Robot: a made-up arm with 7 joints. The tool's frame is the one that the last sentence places.
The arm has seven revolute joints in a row. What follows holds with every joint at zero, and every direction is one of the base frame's.
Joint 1 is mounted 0.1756 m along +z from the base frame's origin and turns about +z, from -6.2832 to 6.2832 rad.
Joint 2 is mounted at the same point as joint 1 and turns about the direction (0, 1, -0.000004), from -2.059 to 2.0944 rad.
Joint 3 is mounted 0.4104 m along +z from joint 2 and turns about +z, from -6.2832 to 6.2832 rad.
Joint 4 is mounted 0.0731 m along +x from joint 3 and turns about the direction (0, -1, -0.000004), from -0.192 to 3.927 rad.
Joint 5 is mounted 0.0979 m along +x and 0.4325 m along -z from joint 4 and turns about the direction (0, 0.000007, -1), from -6.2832 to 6.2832 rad.
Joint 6 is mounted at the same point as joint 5 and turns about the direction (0, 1, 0.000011), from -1.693 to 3.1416 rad.
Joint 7 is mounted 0.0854 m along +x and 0.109 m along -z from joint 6 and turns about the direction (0, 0.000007, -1), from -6.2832 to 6.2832 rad.
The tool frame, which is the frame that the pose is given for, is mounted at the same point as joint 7; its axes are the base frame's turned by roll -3.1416, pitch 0 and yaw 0 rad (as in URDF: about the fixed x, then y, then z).
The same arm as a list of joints. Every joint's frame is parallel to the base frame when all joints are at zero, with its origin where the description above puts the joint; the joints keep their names.
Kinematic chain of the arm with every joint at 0, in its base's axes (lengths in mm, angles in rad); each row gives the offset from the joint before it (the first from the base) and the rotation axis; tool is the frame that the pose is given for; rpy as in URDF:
joint 1: xyz 0 0 175.6 axis +z
joint 2: xyz 0 0 0 axis +y
joint 3: xyz 0 0 410.4 axis +z
joint 4: xyz 73.1 0 0 axis -y
joint 5: xyz 97.9 0 -432.5 axis -z
joint 6: xyz 0 0 0 axis +y
joint 7: xyz 85.4 0 -109 axis -z
tool: xyz 0 0 0 rpy 3.1416 0 0
Joint limits (rad, base to tool): -6.2832..6.2832 -2.059..2.0944 -6.2832..6.2832 -0.192..3.927 -6.2832..6.2832 -1.693..3.1416 -6.2832..6.2832

